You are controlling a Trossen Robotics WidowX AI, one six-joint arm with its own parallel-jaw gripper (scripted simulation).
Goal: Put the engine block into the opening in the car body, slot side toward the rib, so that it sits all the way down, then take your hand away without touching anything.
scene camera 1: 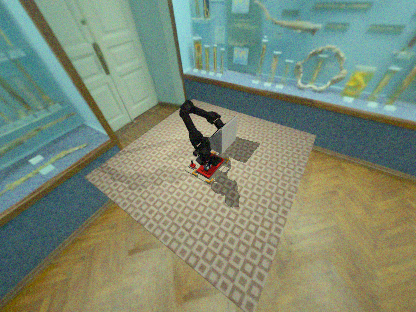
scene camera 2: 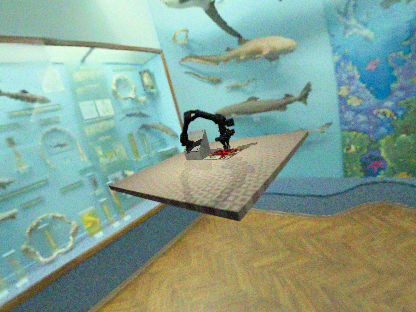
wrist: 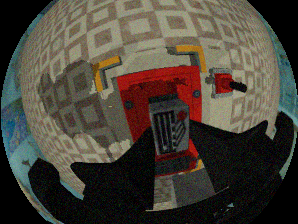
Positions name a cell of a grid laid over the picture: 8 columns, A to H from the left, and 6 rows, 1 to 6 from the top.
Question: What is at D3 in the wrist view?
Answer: A red car body.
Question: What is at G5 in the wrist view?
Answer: My gripper.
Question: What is my gripper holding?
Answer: A grey engine block.
